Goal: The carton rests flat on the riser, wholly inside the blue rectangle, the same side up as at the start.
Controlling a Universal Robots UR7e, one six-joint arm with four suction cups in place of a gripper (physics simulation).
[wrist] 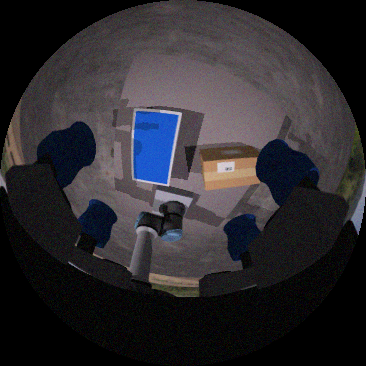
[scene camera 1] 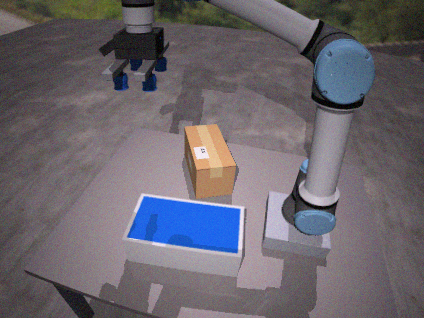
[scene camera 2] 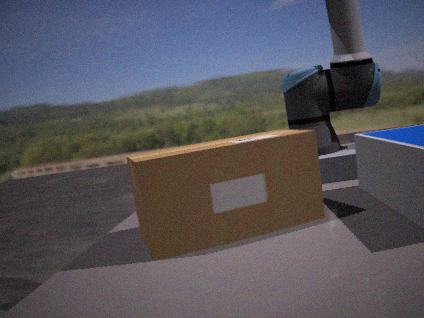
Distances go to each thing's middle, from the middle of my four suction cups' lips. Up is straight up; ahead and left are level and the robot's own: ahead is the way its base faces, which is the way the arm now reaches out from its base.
Labels:
Right now the brown carton (scene camera 2: 189,198) is 180 mm behind my suction cup, 270 mm to the right of it and 470 mm below it.

